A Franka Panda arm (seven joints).
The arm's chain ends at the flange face. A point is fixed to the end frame.
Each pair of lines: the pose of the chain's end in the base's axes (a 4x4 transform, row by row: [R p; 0 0 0 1], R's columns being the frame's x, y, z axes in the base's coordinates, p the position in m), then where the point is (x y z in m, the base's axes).
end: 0.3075, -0.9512, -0.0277, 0.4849; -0.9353, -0.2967, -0.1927, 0.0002; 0.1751, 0.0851, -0.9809, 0.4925; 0, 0, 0, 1
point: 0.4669 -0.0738 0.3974
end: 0.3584, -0.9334, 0.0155, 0.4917; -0.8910, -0.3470, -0.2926, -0.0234; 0.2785, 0.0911, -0.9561, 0.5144; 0, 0, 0, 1
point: 0.4813 -0.1076 0.4271
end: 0.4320, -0.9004, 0.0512, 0.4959; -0.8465, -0.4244, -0.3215, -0.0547; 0.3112, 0.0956, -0.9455, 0.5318; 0, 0, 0, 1
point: 0.4938 -0.1424 0.4473
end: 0.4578, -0.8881, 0.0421, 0.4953; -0.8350, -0.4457, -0.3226, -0.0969; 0.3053, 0.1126, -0.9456, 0.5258; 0, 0, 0, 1
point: 0.4938 -0.1848 0.4415
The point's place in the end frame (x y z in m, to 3 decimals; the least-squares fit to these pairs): 0.047 0.031 0.108
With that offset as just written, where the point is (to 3 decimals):
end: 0.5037, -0.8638, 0.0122, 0.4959; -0.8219, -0.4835, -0.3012, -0.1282; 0.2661, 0.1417, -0.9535, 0.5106; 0, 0, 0, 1
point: 0.494 -0.214 0.425
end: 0.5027, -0.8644, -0.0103, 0.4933; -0.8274, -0.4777, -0.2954, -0.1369; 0.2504, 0.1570, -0.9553, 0.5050; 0, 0, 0, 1
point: 0.489 -0.222 0.418
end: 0.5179, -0.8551, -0.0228, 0.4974; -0.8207, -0.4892, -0.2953, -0.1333; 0.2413, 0.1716, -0.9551, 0.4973; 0, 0, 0, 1
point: 0.493 -0.219 0.411
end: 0.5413, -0.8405, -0.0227, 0.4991; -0.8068, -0.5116, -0.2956, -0.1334; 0.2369, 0.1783, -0.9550, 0.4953; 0, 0, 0, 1
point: 0.496 -0.219 0.409
